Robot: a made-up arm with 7 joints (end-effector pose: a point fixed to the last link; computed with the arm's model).
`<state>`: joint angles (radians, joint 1 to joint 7).
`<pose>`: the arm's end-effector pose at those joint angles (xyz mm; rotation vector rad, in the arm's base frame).
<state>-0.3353 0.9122 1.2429 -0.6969 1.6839 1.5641 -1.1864</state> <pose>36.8 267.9 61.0 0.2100 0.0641 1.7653</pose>
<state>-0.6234 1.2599 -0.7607 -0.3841 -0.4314 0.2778 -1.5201</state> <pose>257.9 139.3 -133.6 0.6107 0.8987 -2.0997</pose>
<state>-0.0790 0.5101 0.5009 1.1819 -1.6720 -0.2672 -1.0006</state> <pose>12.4 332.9 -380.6 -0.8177 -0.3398 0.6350</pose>
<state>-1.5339 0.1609 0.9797 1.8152 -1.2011 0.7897 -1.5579</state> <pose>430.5 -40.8 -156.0 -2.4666 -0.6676 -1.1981</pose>
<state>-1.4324 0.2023 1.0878 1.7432 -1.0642 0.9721 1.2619</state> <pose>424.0 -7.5 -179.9 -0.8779 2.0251 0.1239</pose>
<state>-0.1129 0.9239 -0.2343 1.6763 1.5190 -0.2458 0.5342</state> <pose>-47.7 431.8 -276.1 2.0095 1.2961 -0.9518</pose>
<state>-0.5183 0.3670 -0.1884 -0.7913 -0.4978 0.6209 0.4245</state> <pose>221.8 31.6 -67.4 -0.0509 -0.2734 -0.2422</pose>
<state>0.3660 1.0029 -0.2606 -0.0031 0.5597 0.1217 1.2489</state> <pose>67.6 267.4 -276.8 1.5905 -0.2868 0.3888</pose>
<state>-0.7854 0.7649 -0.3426 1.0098 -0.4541 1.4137 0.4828</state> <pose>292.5 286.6 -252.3 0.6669 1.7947 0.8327</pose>
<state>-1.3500 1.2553 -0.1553 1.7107 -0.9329 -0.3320 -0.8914</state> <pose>253.3 454.8 -10.3 0.0413 -0.2917 0.2298</pose>
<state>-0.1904 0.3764 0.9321 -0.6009 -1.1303 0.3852 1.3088</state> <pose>144.6 260.4 -73.5 -0.7703 -0.1957 1.4040</pose>
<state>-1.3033 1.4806 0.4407 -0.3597 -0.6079 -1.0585 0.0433</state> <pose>73.7 182.5 229.2 0.8287 -2.6615 -0.3808</pose>
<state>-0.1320 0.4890 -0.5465 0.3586 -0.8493 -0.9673 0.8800</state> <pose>163.7 122.6 -339.0 -0.4007 -0.0615 0.7863</pose>
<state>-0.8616 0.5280 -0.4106 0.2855 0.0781 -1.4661 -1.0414</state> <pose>335.2 60.5 -123.6 1.2512 -1.4038 -1.6041</pose>
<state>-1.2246 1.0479 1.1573 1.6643 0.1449 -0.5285 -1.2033</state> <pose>313.6 399.9 -87.1 0.0008 -0.4352 -0.2364</pose>
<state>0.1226 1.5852 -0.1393 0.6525 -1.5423 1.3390 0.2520</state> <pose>118.3 437.3 -95.6 -0.0597 1.8264 0.9195</pose>
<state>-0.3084 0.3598 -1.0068 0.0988 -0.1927 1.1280 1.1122</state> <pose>129.5 -14.3 -351.3 1.3329 0.6741 0.0892</pose>
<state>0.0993 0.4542 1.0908 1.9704 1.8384 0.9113 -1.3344</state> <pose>-202.9 208.5 -366.7 1.0643 -2.8016 0.4450</pose>
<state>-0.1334 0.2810 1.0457 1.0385 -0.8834 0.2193 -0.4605</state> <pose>20.9 280.1 -410.6 -1.1601 0.2678 0.8924</pose>
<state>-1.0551 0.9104 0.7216 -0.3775 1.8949 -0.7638 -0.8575</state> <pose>207.3 232.5 144.9 2.4656 0.5511 0.8371</pose>
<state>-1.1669 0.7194 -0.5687 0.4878 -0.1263 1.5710 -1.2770</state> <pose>405.0 145.1 -94.1 -0.0488 1.4691 -0.6316</pose>
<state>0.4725 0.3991 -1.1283 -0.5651 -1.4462 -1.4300 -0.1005</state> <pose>-35.4 -9.1 -225.1 -1.4966 -0.1190 0.5184</pose>
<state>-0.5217 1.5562 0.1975 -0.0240 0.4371 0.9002 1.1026</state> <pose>247.6 303.3 115.5 1.6528 -0.8056 1.9438</pose>
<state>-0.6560 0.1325 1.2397 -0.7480 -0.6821 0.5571 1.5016</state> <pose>147.6 243.4 -53.4 -1.0478 -0.3826 1.9133</pose>
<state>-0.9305 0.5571 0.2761 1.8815 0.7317 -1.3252 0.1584</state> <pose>273.7 224.5 -308.2 0.5458 -0.1051 -0.2392</pose>
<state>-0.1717 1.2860 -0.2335 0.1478 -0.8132 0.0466 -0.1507</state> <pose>237.4 311.1 -150.3 0.4602 0.4319 -0.1902</pose>
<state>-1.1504 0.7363 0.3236 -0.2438 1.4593 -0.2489 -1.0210</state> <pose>285.5 164.3 129.1 2.0540 0.0342 0.3860</pose>
